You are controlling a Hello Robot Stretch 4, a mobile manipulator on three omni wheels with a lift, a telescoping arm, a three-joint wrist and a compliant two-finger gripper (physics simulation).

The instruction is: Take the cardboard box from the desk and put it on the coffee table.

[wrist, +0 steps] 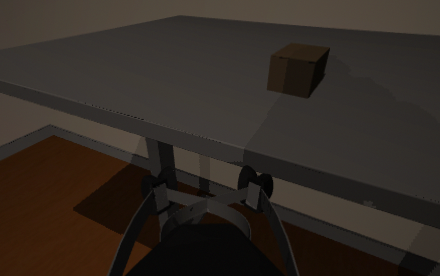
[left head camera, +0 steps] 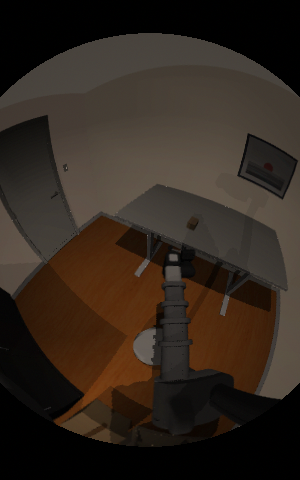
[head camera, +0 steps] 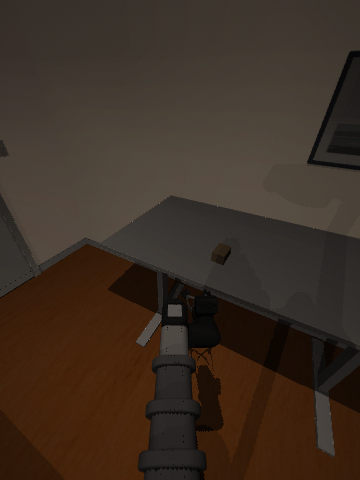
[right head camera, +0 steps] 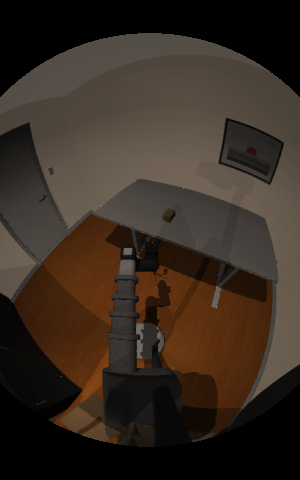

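Note:
The small brown cardboard box sits upright on the grey desk, a little back from its front edge. My gripper is open, with empty space between its fingertips. In the wrist view it is in front of the desk's near edge, and the box is above and to the right of the fingers, apart from them. In the head view the gripper is by the desk's front edge, its fingers small and dark. I cannot make out a coffee table.
The desk's metal legs reach the wooden floor. A large dark object stands at the lower left. A door is at the left. A framed picture hangs on the wall behind the desk.

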